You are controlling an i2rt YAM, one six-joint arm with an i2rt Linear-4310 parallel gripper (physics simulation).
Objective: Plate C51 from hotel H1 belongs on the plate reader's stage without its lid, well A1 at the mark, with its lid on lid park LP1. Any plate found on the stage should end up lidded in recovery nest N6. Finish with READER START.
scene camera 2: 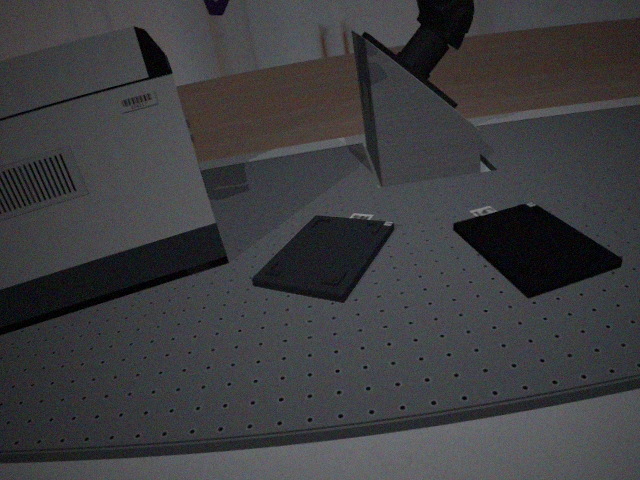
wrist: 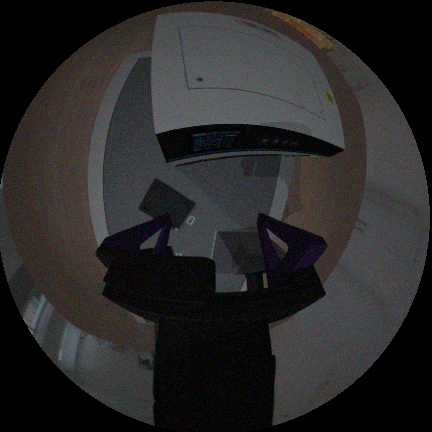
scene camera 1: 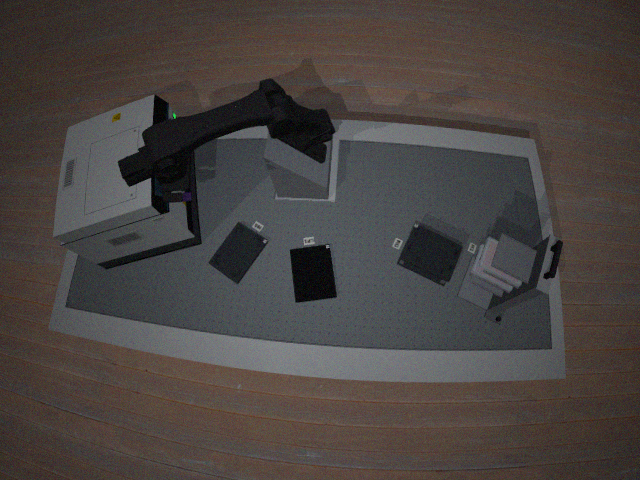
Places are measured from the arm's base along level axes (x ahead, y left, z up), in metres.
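Where they show: gripper, between the fingertips: point(scene camera 2: 215, 4) point(wrist: 213, 217) point(scene camera 1: 182, 181); arm's base, origin of its link: point(scene camera 2: 407, 72) point(wrist: 253, 269) point(scene camera 1: 299, 141).
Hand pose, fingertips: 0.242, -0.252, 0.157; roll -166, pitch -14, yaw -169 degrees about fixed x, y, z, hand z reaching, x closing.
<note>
Each offset is from my fingertips to the top centre of the thing, as dx, dy, dz. "*": to the spot under its first point.
My gripper point(scene camera 1: 178, 196) point(wrist: 213, 217) is open and empty, above and in front of the plate reader @[-0.069, -0.299, -0.004] point(scene camera 1: 105, 155) point(scene camera 2: 103, 165) point(wrist: 250, 65). One purple finger shows at the top of scene camera 2. The reader's stage is hidden. Hotel H1 seems to be the rack at the right, holding several pale plates @[+0.108, +0.832, -0.091] point(scene camera 1: 498, 273); C51 cannot be told apart. A dark grey nest @[+0.079, +0.083, -0.293] point(scene camera 1: 238, 253) point(scene camera 2: 325, 258) point(wrist: 167, 200) lies near the reader. A black pad @[* +0.124, +0.324, -0.301] point(scene camera 1: 312, 273) point(scene camera 2: 537, 250) beside it has a tag that seems to read LP1. Neither bears a visible plate or lid.
Another dark nest @[+0.043, +0.671, -0.235] point(scene camera 1: 431, 253) lies left of the rack, with a faint clear outline around its back edge. A black handle @[* +0.140, +0.898, +0.035] point(scene camera 1: 553, 259) is at the far right. The arm's grey wedge base point(scene camera 1: 299, 173) point(scene camera 2: 418, 129) stands at the bench's back edge. A green light @[* -0.310, -0.182, -0.111] point(scene camera 1: 174, 116) shows by the reader.
</note>
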